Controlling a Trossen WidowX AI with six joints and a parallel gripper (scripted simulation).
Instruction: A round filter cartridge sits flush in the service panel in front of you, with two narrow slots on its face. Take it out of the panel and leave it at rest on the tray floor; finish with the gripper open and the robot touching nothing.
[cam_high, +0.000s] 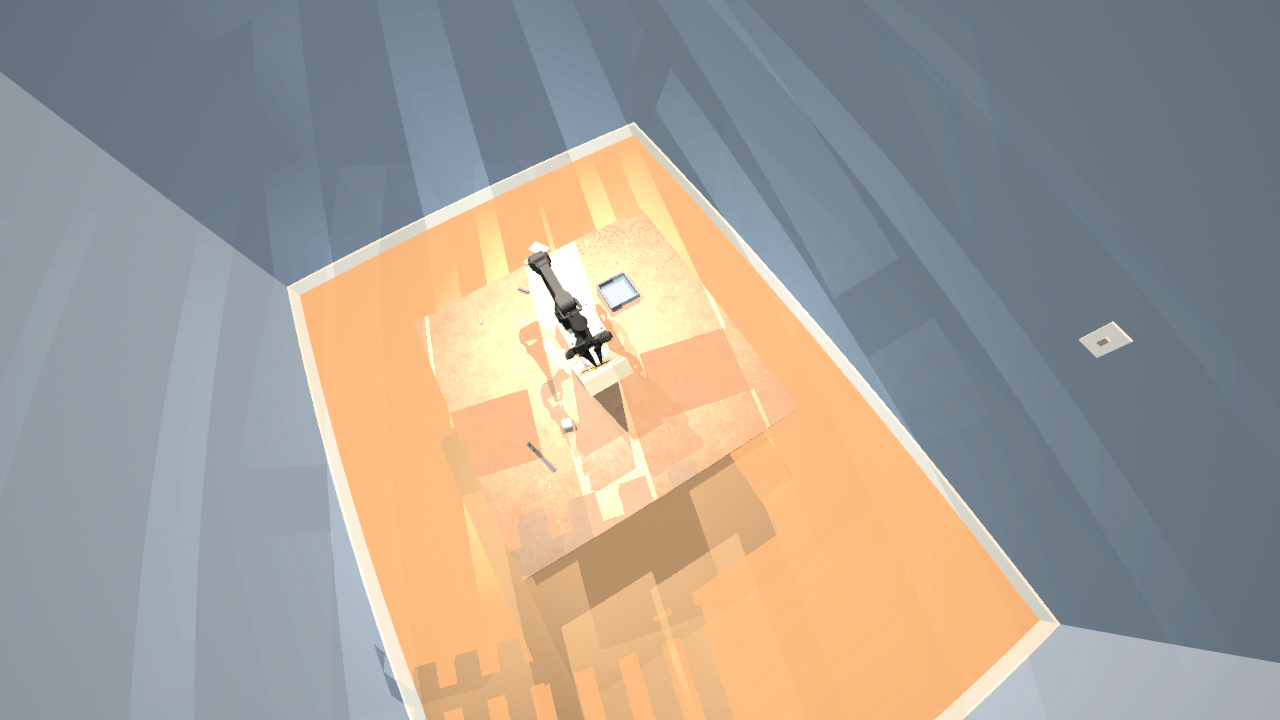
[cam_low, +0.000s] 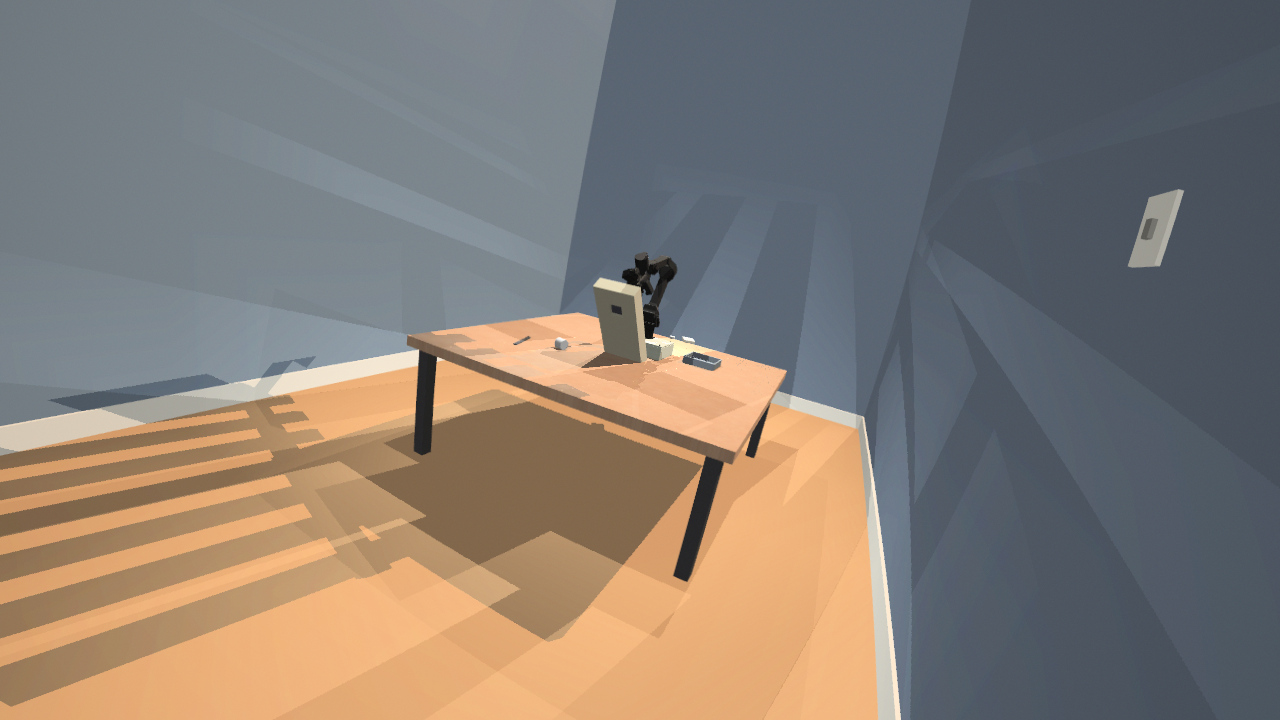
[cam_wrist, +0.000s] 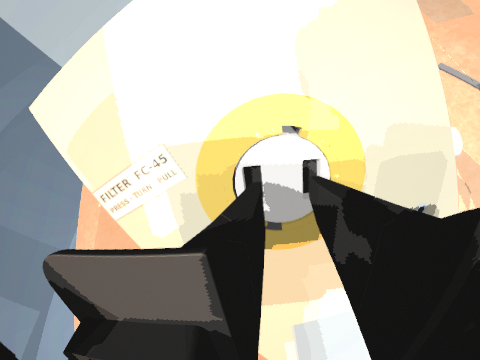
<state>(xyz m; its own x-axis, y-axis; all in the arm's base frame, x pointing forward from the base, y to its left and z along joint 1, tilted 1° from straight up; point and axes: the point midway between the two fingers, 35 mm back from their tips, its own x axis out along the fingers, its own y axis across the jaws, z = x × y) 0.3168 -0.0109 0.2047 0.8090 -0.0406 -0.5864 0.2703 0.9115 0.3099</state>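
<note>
The filter cartridge lies 2 cm ahead of my gripper tip and 1 cm below it. From my gripper tip the other things lie so: grey tray: 38 cm behind, 30 cm to the left, 24 cm below; service panel: 3 cm behind, 9 cm below.
</note>
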